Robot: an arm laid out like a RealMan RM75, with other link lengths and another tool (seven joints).
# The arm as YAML. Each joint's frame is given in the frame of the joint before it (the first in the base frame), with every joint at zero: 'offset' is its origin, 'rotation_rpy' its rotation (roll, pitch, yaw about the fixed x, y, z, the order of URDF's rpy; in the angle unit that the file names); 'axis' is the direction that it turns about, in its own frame. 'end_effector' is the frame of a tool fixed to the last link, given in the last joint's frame.
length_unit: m
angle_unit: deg
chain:
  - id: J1
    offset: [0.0, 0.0, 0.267]
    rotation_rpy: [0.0, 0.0, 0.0]
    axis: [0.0, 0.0, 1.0]
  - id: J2
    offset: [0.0, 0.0, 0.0]
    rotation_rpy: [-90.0, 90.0, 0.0]
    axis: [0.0, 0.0, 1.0]
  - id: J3
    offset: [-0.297, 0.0, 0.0]
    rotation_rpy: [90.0, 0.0, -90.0]
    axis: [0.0, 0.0, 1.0]
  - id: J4
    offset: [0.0, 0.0, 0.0]
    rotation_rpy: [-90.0, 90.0, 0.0]
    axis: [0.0, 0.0, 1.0]
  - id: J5
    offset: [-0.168, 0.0, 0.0]
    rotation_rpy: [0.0, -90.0, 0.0]
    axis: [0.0, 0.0, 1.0]
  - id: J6
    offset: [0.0, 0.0, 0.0]
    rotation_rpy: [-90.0, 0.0, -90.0]
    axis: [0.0, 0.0, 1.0]
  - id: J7
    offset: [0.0, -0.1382, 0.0]
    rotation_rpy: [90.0, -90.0, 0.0]
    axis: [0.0, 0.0, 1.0]
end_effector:
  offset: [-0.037, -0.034, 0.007]
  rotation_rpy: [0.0, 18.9, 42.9]
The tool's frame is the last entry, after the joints.
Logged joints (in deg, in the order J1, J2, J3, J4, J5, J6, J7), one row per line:
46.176 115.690 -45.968 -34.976 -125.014 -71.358 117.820
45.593 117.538 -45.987 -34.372 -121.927 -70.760 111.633
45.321 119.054 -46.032 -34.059 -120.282 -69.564 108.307
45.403 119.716 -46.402 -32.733 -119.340 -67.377 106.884
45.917 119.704 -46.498 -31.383 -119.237 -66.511 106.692
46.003 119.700 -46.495 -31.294 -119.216 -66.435 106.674
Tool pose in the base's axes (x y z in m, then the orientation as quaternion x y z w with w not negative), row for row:
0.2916 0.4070 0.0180 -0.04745 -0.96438 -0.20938 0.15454
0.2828 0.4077 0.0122 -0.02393 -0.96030 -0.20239 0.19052
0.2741 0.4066 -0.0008 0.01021 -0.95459 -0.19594 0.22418
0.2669 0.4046 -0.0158 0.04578 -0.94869 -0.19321 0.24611
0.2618 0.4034 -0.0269 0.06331 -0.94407 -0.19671 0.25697
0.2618 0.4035 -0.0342 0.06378 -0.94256 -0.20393 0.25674
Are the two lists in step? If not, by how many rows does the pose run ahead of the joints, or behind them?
The pose runs 2 rows behind the joints: the pose in row i belongs to the joints in row i - 2.
